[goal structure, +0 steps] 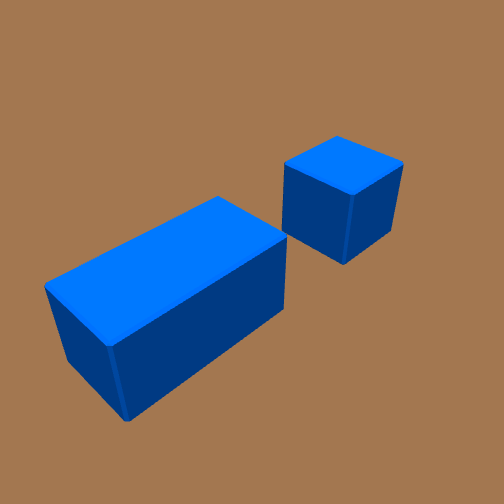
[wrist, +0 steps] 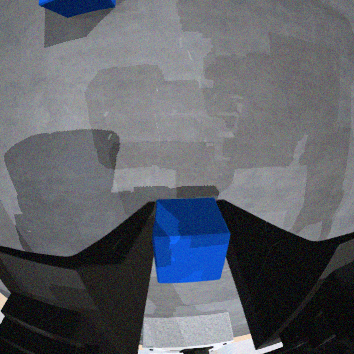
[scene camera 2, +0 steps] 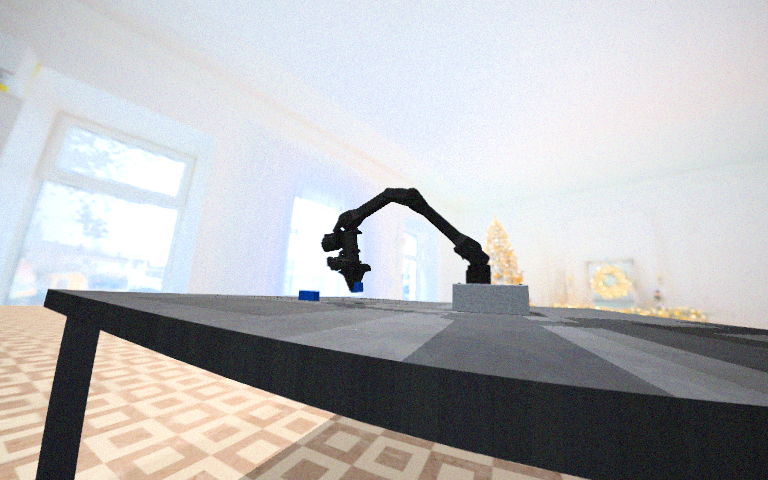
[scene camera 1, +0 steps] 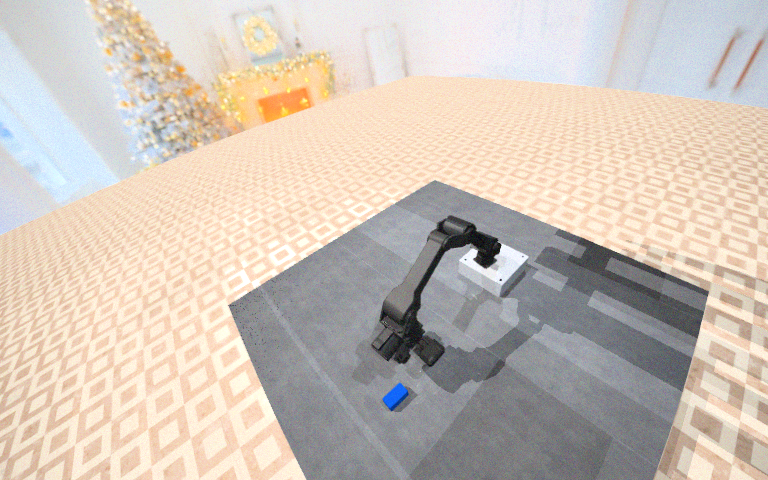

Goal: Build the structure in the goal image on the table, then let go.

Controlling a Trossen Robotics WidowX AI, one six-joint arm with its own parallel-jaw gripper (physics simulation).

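Places are measured from the arm's base along level axes (x ahead, y left, z up), in metres.
Pixels of known places: gripper, fingertip midpoint: [wrist: 185, 208] [scene camera 2: 354, 291] [scene camera 1: 417, 345]; arm's base, link origin: [wrist: 195, 348] [scene camera 2: 479, 285] [scene camera 1: 484, 260].
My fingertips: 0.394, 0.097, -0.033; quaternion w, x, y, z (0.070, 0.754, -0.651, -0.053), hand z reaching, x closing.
For each thing: its top centre in the pictures, then the offset to it from my fingertips, as dx, dy, dz. Level surfaces: height alone.
- blue rectangular block, top centre: [scene camera 1: 395, 394] [scene camera 2: 309, 290] +0.137, +0.076, -0.006
- blue cube, top centre: [wrist: 191, 270] [scene camera 2: 357, 281] -0.010, -0.001, +0.032
- grey table, surface height: dz -0.039
A blue rectangular block [scene camera 1: 395, 396] [scene camera 2: 308, 295] [wrist: 77, 4] lies flat on the table, partly cut off at the top left of the wrist view. My gripper [scene camera 1: 403, 358] [scene camera 2: 353, 286] [wrist: 185, 208] is shut on a blue cube [scene camera 2: 357, 286] [wrist: 191, 242], which sits between the fingertips. The held cube hangs a little above the table. It is between the lying block and the arm's base, nearer to the block, and apart from it. The held cube is hidden behind the gripper in scene camera 1.
The arm stands on a white base box [scene camera 1: 512, 263] [scene camera 2: 490, 300] [wrist: 187, 327] on the grey table [scene camera 1: 509, 418] [scene camera 2: 317, 328]. The arm's shadow falls across the table beside it. The table's edge lies beyond the blue block.
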